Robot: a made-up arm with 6 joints.
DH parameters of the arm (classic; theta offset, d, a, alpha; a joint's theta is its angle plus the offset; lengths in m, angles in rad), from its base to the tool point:
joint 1: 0 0.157 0 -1.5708
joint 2: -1.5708 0 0.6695 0
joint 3: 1.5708 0.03 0 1.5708
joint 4: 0 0.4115 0 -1.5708
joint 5: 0 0 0 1.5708
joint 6: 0 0.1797 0 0
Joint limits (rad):
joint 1: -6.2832..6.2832
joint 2: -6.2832..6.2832
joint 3: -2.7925..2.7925
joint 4: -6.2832..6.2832
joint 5: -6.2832..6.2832
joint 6: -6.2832..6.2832
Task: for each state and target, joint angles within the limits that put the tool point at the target. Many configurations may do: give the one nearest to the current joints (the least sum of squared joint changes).
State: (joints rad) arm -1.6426 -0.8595 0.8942 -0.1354 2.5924 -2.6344
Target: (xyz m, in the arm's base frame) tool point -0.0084 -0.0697 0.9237
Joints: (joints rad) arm -1.7203 -0.3018 1.0384 -0.2406 2.4314 -2.6344
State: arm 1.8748 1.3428 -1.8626 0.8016 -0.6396 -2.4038
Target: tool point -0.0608 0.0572 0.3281
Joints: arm 2.3102 1.3193 -2.6952 0.2212 -0.6424 -2.4038
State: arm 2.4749 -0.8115 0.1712 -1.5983 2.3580 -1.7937
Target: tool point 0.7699 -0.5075 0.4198
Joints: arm 2.4541 -1.2883 0.0290 -1.6615 2.3575 -1.7937
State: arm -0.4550 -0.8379 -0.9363 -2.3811 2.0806 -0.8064
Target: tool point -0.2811 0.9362 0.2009
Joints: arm -1.3620 -1.1835 -0.5749 -2.4689 1.7077 -0.8064
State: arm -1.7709 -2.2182 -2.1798 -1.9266 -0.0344 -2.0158
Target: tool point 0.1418 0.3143 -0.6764
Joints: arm -1.8406 -2.0397 -1.5674 -1.9479 -0.1375 -2.0158
